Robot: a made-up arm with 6 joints.
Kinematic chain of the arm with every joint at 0, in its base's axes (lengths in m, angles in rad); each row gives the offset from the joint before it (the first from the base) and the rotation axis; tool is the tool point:
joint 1: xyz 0 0 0.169 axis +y
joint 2: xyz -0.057 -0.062 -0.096 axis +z
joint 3: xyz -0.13 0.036 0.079 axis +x
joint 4: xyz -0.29 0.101 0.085 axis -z
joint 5: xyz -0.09 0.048 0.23 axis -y
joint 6: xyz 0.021 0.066 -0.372 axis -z
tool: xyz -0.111 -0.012 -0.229
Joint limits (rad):
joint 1: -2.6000..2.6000
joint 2: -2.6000..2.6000
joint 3: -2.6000..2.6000
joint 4: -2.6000..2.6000
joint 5: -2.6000..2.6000
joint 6: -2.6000..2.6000
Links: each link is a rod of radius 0.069 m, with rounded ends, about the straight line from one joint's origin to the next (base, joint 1, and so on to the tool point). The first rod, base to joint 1, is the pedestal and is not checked.
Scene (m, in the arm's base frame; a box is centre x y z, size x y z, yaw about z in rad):
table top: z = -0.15
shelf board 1: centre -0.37 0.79 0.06 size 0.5 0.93 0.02 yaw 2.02
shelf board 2: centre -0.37 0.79 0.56 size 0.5 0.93 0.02 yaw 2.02
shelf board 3: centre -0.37 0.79 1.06 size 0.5 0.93 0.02 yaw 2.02
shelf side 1: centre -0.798 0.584 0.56 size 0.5 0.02 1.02 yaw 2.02
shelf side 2: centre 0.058 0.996 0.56 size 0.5 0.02 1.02 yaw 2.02
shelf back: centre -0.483 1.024 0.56 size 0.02 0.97 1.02 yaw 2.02
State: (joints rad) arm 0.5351 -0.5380 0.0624 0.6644 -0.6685 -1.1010
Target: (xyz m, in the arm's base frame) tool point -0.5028 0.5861 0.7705
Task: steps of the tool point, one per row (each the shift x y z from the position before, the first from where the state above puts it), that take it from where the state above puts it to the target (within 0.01 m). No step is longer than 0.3 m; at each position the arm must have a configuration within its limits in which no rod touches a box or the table.
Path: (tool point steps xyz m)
1: 0.0324 -0.1013 0.0094
2: 0.0479 -0.1076 0.0033
3: 0.0609 -0.1129 -0.0035
4: 0.0706 -0.1174 -0.0092
5: -0.0536 0.0381 0.2112
6: 0.0003 -0.0633 0.2499
7: -0.0667 0.1055 0.0166
8: -0.0538 0.1094 -0.0015
9: -0.0357 0.1091 -0.0151

